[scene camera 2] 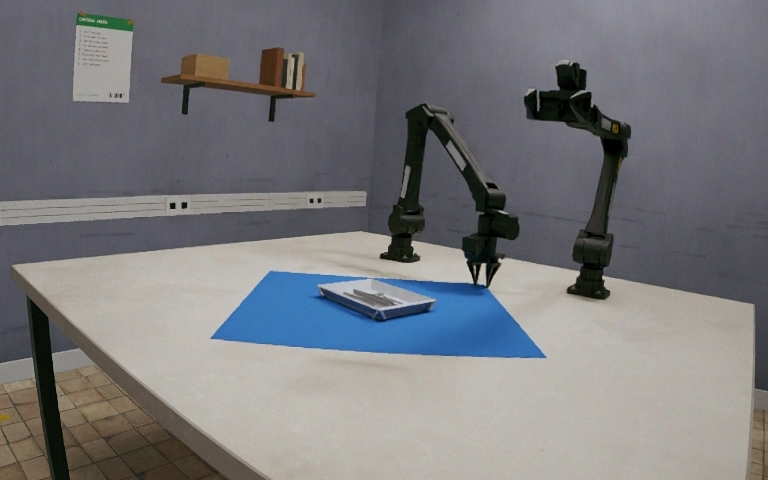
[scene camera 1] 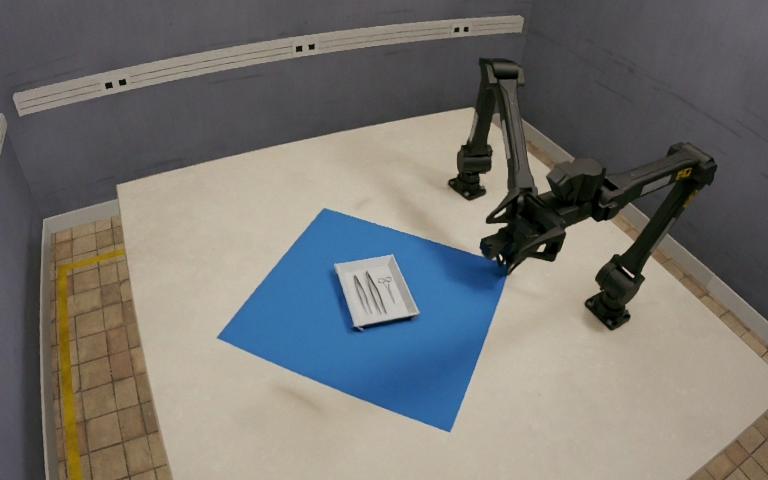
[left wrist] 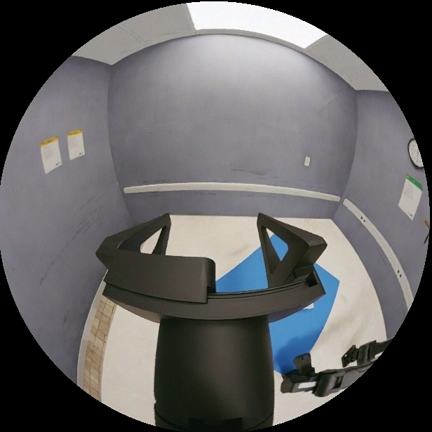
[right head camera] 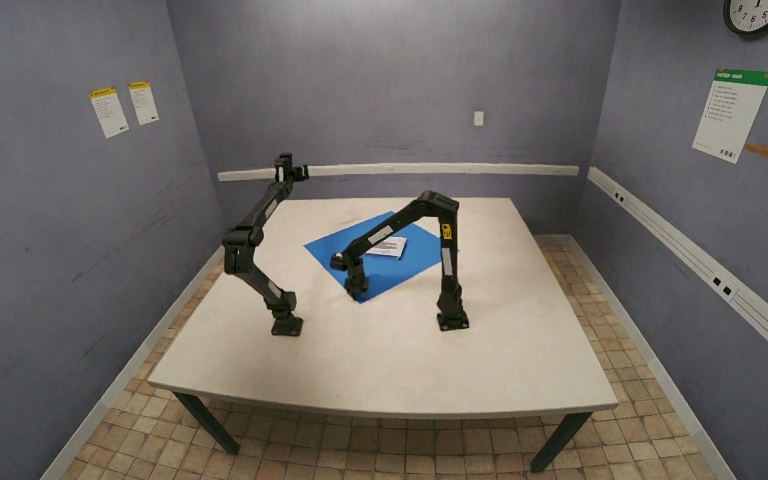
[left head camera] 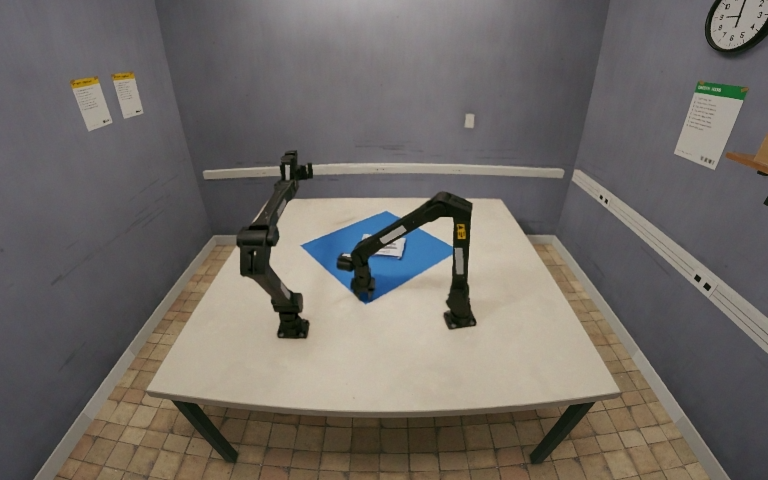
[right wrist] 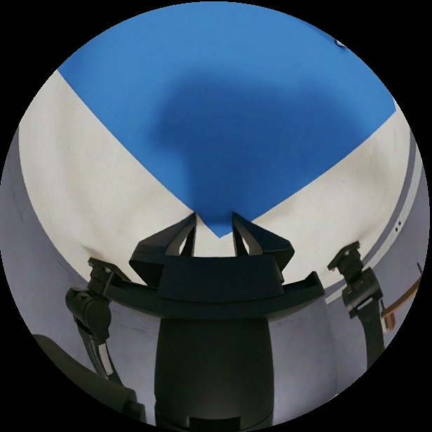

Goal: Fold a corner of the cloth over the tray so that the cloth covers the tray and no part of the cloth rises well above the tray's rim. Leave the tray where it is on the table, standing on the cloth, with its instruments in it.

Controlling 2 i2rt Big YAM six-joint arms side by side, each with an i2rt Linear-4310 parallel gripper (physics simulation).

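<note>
The blue cloth [left head camera: 334, 249] [right head camera: 416, 266] [scene camera 1: 283, 305] [scene camera 2: 271, 322] [left wrist: 300, 340] [right wrist: 240, 45] lies flat on the table. The white tray [scene camera 1: 403, 283] [scene camera 2: 404, 311] stands on it near the middle. Tweezers [scene camera 1: 360, 294] and scissors [scene camera 1: 388, 288] lie inside the tray. My right gripper [left head camera: 364, 296] [right head camera: 357, 295] [scene camera 2: 482, 284] [right wrist: 213, 217] points down at the cloth's near corner; its fingers are partly apart, one to each side of the corner, not clamped on it. My left gripper [left head camera: 308, 170] [right head camera: 305, 172] [scene camera 2: 555, 106] [left wrist: 213, 217] is raised high, wide open and empty.
The pale table [left head camera: 368, 362] [scene camera 1: 254, 237] carries both arm bases. In scene camera 1 the raised left arm overlaps and partly hides the right gripper. A wall shelf [scene camera 2: 243, 86] with a box and books hangs beyond the table.
</note>
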